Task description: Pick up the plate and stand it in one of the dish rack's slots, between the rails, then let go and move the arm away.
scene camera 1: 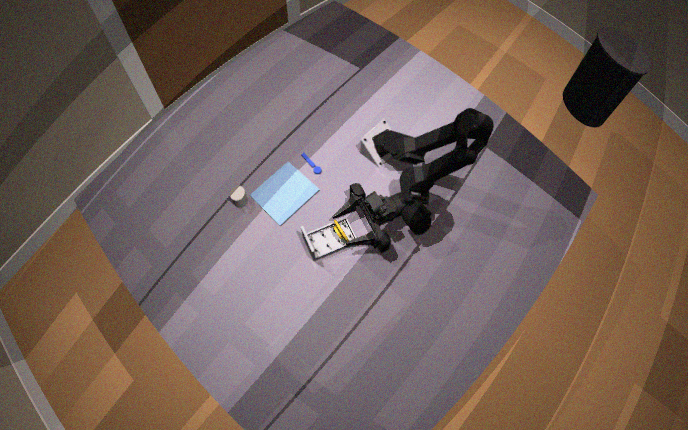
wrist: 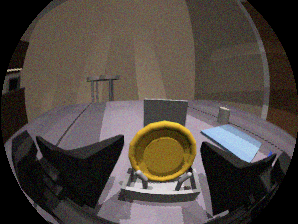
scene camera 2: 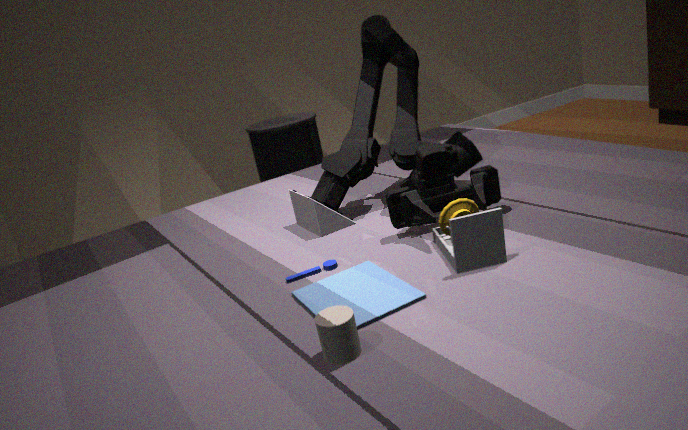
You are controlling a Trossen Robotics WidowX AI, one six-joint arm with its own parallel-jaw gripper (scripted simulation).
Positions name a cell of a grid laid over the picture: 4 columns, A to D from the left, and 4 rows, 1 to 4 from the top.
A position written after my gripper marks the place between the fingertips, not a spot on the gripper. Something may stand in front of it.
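Observation:
Gripper open, holding nothing: my gripper (scene camera 2: C2) is also visible in scene camera 1 (scene camera 1: B3) and in the wrist view (wrist: C3). A light blue mat (scene camera 2: C3) is visible too, and scene camera 1 (scene camera 1: B2) and the wrist view (wrist: D3) also show the mat. A grey dish rack (scene camera 1: B3) is visible as well, and the wrist view (wrist: B4) also shows the rack. A yellow plate (wrist: C3) and a cup (scene camera 2: B4) are in view.

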